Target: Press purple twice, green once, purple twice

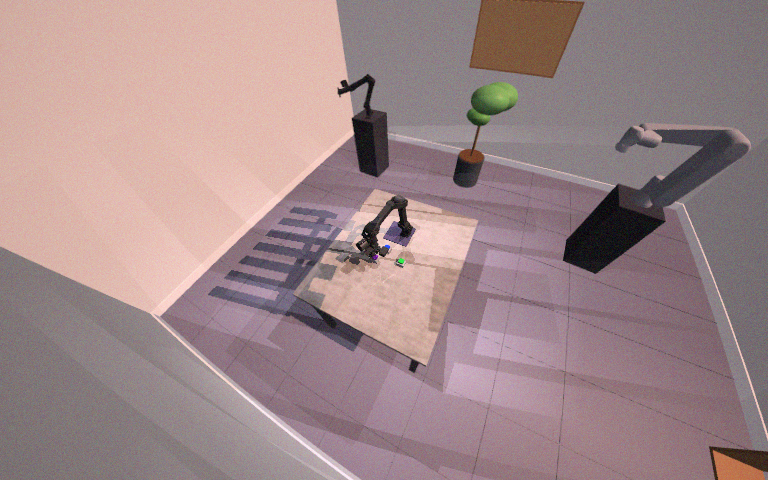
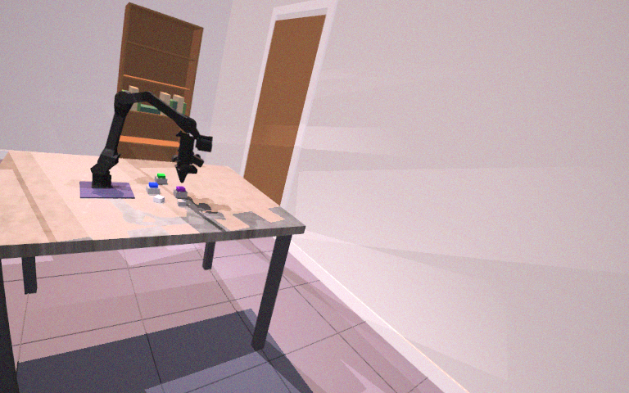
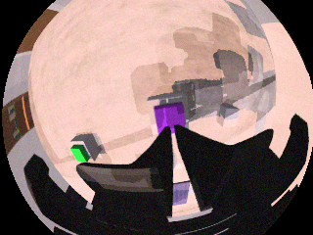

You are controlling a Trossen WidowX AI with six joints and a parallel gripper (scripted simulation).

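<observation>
My gripper tip is now 30 mm above the purple button. From my gripper tip the other things lie so: blue button (110 mm behind, 30 mm to the left, 30 mm below); then green button (60 mm behind, 170 mm to the left, 30 mm below).
</observation>
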